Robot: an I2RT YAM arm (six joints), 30 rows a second.
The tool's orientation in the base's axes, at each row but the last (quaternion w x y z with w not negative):
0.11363, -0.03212, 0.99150, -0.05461
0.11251, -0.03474, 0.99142, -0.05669
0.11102, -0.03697, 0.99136, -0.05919
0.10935, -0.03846, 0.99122, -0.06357
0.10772, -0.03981, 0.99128, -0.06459
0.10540, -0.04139, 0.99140, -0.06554
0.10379, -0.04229, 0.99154, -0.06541
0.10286, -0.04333, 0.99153, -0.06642
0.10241, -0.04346, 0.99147, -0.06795
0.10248, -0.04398, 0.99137, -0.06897
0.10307, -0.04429, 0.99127, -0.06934
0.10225, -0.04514, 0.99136, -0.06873
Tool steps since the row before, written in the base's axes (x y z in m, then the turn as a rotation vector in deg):
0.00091, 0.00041, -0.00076, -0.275, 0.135, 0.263
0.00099, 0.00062, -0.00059, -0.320, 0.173, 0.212
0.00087, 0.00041, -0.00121, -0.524, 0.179, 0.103
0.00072, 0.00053, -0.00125, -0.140, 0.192, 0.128
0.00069, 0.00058, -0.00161, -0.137, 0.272, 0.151
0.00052, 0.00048, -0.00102, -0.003, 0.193, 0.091
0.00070, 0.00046, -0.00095, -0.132, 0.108, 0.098
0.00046, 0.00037, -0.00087, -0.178, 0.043, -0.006
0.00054, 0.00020, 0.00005, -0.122, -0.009, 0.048
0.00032, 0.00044, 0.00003, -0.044, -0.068, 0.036
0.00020, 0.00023, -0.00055, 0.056, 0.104, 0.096
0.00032, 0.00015, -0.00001, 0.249, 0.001, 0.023
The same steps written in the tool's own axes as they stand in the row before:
-0.00075, 0.00045, 0.00090, 0.199, 0.118, -0.331
-0.00088, 0.00063, 0.00073, 0.251, 0.164, -0.296
-0.00062, 0.00051, 0.00132, 0.472, 0.196, -0.237
-0.00048, 0.00065, 0.00131, 0.092, 0.181, -0.178
-0.00039, 0.00075, 0.00164, 0.077, 0.257, -0.209
-0.00035, 0.00058, 0.00104, -0.034, 0.178, -0.112
-0.00054, 0.00054, 0.00101, 0.099, 0.102, -0.136
-0.00031, 0.00045, 0.00089, 0.170, 0.056, -0.037
-0.00056, 0.00015, 0.00004, 0.110, -0.007, -0.071
-0.00036, 0.00041, -0.00002, 0.043, -0.069, -0.035
-0.00011, 0.00029, 0.00055, -0.084, 0.084, -0.095
-0.00033, 0.00013, 0.00006, -0.247, -0.021, 0.030

